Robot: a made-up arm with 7 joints. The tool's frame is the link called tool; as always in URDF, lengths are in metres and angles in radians.
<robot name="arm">
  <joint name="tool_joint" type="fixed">
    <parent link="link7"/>
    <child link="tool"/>
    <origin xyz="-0.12 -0.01 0.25" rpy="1.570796 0 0"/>
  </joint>
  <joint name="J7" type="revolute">
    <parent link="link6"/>
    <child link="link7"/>
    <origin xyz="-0.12 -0.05 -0.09" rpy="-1.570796 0 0"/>
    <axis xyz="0 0 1"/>
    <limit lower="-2.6" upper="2.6" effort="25" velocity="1.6"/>
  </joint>
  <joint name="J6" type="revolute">
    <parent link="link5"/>
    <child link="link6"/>
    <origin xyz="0.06 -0.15 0.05" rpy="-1.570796 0 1.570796"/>
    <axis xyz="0 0 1"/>
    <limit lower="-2.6" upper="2.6" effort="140" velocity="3"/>
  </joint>
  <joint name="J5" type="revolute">
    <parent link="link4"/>
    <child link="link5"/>
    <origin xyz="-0.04 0.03 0.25" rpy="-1.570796 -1.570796 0"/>
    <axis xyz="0 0 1"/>
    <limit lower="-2.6" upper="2.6" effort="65" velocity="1.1"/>
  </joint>
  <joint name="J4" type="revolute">
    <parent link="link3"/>
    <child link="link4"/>
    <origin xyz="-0.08 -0.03 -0.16" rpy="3.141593 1.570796 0"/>
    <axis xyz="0 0 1"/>
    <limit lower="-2.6" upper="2.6" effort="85" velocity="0.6"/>
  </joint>
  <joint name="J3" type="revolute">
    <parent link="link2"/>
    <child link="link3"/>
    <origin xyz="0.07 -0.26 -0.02" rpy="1.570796 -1.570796 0"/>
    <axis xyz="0 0 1"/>
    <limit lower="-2.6" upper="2.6" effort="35" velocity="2.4"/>
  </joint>
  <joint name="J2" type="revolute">
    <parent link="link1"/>
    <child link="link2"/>
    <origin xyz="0.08 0.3 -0.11" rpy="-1.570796 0 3.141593"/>
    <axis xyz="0 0 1"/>
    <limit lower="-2.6" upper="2.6" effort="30" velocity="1.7"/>
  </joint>
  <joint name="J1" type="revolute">
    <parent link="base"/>
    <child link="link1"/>
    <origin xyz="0 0 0.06" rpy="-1.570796 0 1.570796"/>
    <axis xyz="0 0 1"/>
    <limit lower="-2.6" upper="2.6" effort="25" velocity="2"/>
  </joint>
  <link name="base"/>
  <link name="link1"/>
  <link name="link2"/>
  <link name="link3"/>
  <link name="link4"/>
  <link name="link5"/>
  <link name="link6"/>
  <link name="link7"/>
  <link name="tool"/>
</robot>
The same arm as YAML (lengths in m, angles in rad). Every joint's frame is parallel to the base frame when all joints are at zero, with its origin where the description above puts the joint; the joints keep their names.
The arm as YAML. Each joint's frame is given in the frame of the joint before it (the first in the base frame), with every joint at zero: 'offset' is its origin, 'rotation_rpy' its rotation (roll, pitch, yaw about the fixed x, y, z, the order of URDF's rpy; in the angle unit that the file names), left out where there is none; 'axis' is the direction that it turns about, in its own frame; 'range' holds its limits. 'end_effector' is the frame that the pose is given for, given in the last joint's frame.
length_unit: m
angle_unit: rad
chain:
  - id: J1
    offset: [0.0, 0.0, 0.06]
    axis: "-x"
    range: [-2.6, 2.6]
  - id: J2
    offset: [0.11, 0.08, -0.3]
    axis: "+z"
    range: [-2.6, 2.6]
  - id: J3
    offset: [-0.26, -0.07, -0.02]
    axis: "-x"
    range: [-2.6, 2.6]
  - id: J4
    offset: [0.16, -0.03, -0.08]
    axis: "-z"
    range: [-2.6, 2.6]
  - id: J5
    offset: [-0.04, -0.03, -0.25]
    axis: "-y"
    range: [-2.6, 2.6]
  - id: J6
    offset: [-0.15, -0.05, -0.06]
    axis: "+z"
    range: [-2.6, 2.6]
  - id: J7
    offset: [-0.12, -0.05, -0.09]
    axis: "+y"
    range: [-2.6, 2.6]
end_effector:
  offset: [-0.12, 0.25, 0.01]
  rotation_rpy: [0.0, 0.0, 0.0]

